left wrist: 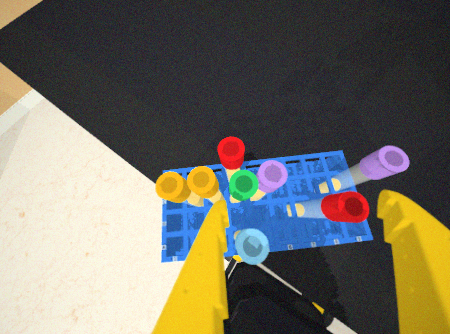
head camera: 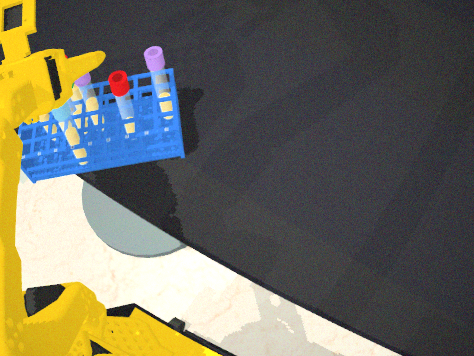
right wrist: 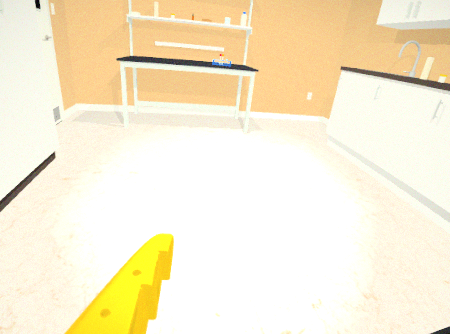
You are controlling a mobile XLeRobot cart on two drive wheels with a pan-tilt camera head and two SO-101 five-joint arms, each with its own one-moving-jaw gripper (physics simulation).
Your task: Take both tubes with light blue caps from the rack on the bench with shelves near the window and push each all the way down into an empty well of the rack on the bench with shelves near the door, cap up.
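Places are measured from the left arm's base along level axes (x up, y ahead, z left), in centimetres.
Pixels of known places: left hand at its tool point: [left wrist: 227, 209] [head camera: 40, 71]; right hand at its tool point: [right wrist: 171, 250].
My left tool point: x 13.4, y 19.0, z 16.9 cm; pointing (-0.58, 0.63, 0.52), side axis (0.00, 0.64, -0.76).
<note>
For each thing: its middle in the pictures, then the offset to it from my left tool point. Level surfaces: height alone.
- tube with a light blue cap, body centre: [left wrist: 243, 239] [head camera: 71, 134] dz -2.1, dx -8.4, dy -1.2 cm
- blue rack at the middle of its body: [head camera: 97, 126] [left wrist: 255, 205] dz -1.8, dx -11.9, dy +2.6 cm
- far bench with shelves, surface height: dx -14.8 cm
- dark bench top at its surface level: dx -14.8 cm
A tube with a light blue cap [head camera: 62, 111] [left wrist: 252, 246] stands cap up in the blue rack [head camera: 150, 150] [left wrist: 325, 227], in the row at the labelled edge. A second light blue cap does not show in this rack. My left gripper [left wrist: 302, 200] is open and empty, above the rack, with its jaws either side of the gap in the left wrist view; the light blue cap shows low in that gap, nearer the left-hand jaw. My right gripper is fully open, one notched jaw showing over the floor. Another blue rack [right wrist: 221, 63] stands on a far bench with shelves [right wrist: 185, 62]; its caps are too small to tell.
Around the light blue cap stand a green cap [left wrist: 243, 184], two orange caps, two red caps [head camera: 118, 83] [left wrist: 354, 206] and two purple caps [head camera: 154, 58] [left wrist: 391, 160]. The dark bench top [head camera: 300, 150] ends in a slanting edge. White cabinets [right wrist: 390, 125] line the right wall.
</note>
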